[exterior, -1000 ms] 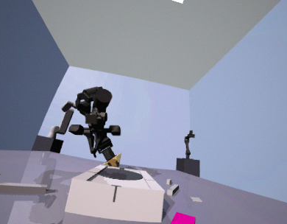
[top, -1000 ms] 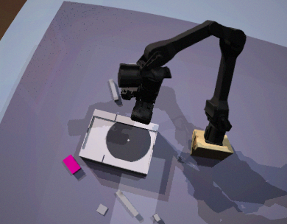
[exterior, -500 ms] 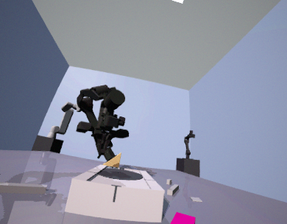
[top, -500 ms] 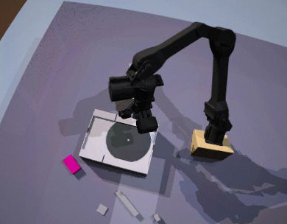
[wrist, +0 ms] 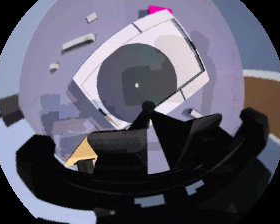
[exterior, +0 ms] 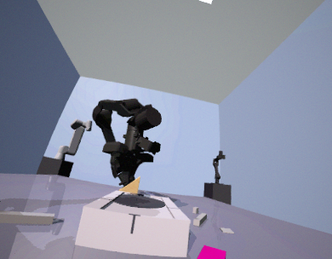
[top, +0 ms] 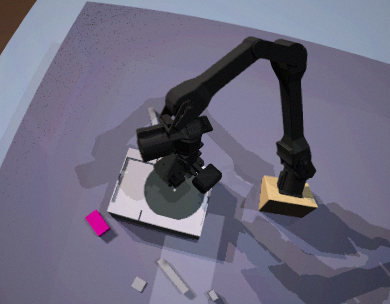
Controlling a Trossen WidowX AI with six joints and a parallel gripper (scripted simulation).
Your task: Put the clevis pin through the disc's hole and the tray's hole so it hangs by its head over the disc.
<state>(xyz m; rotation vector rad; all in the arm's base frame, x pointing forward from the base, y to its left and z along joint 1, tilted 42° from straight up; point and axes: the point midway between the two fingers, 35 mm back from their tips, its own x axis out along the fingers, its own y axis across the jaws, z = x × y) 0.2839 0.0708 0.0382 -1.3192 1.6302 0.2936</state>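
The dark aluminium disc is 40 mm to the left of my gripper tip, 40 mm below it and 10 mm ahead of it. Also, from my gripper tip: clevis pin (10 mm to the right); then grey bar (250 mm to the left, 90 mm below, 40 mm behind); then rimmed tray (60 mm below, 50 mm to the left, 40 mm ahead).
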